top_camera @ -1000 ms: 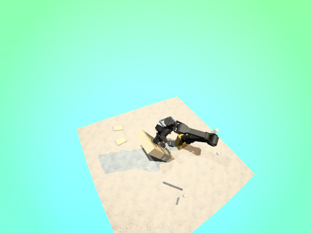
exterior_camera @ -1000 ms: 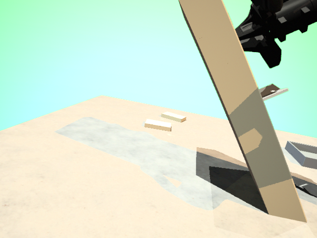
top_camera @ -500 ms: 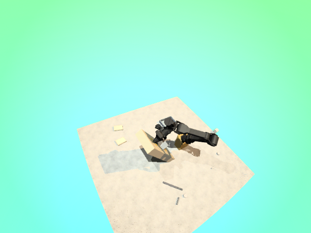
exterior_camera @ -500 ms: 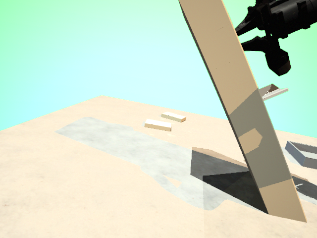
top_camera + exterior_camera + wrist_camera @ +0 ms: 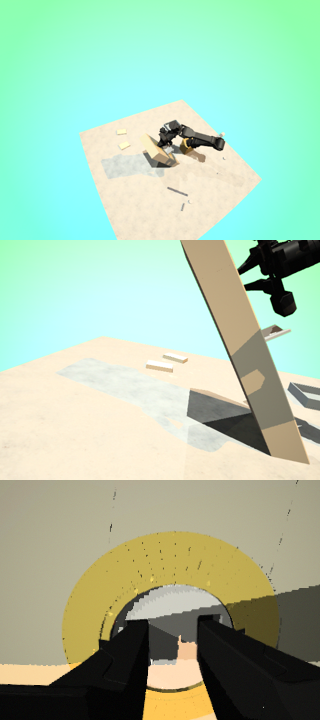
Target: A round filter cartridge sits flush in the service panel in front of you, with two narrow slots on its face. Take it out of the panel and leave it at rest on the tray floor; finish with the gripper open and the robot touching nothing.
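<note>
My gripper tip is now 10 mm short of the round filter cartridge and 10 mm above it. From my gripper tip the other things lie so: grey tray: 390 mm behind, 290 mm to the right, 270 mm below.
</note>
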